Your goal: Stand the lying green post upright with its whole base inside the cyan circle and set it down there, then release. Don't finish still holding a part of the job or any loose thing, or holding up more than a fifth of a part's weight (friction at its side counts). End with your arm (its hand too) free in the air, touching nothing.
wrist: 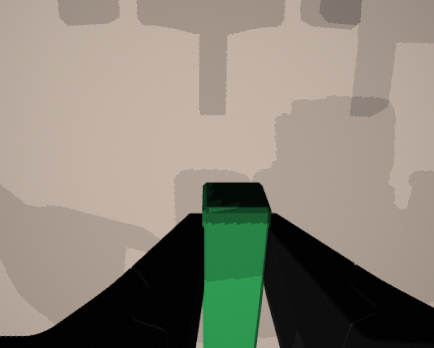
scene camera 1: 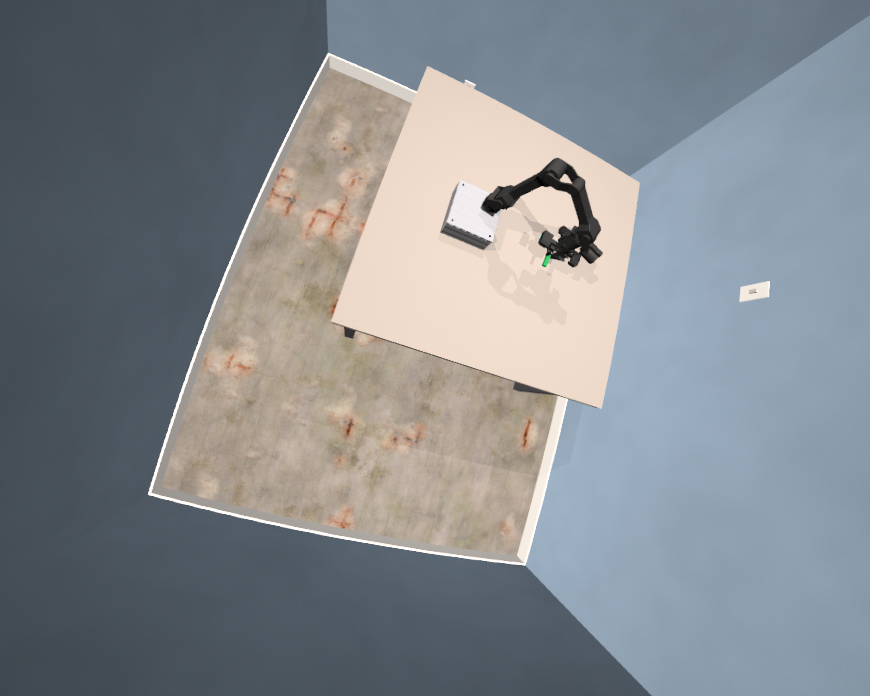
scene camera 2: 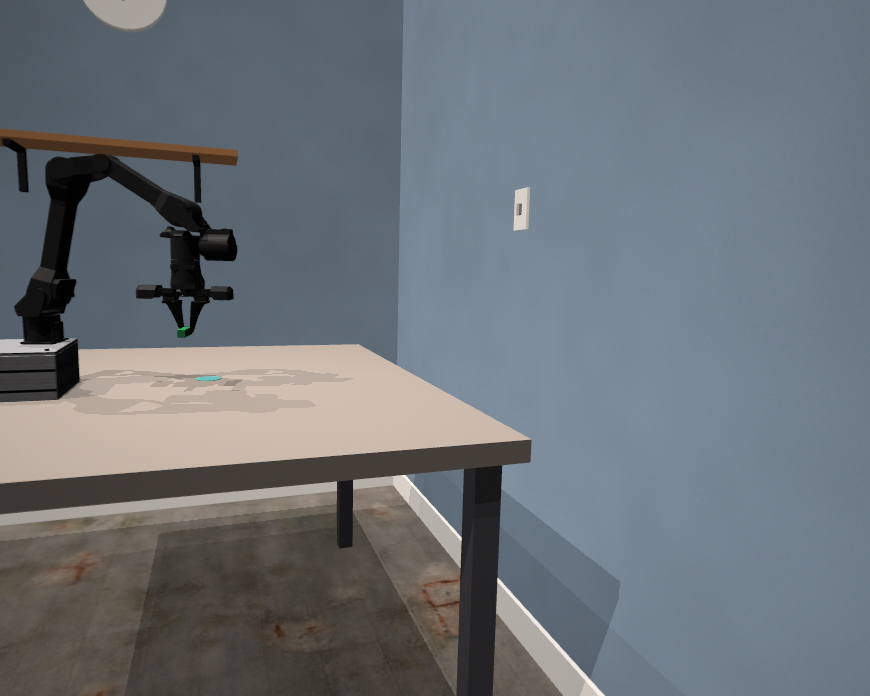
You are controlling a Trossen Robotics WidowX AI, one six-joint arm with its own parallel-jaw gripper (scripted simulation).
Labels:
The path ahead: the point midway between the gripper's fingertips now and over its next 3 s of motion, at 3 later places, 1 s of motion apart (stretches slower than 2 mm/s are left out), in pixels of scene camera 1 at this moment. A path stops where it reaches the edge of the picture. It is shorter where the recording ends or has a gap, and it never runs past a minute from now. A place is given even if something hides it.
My gripper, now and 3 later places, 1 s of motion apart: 547,256; 558,241; 563,227; 560,225

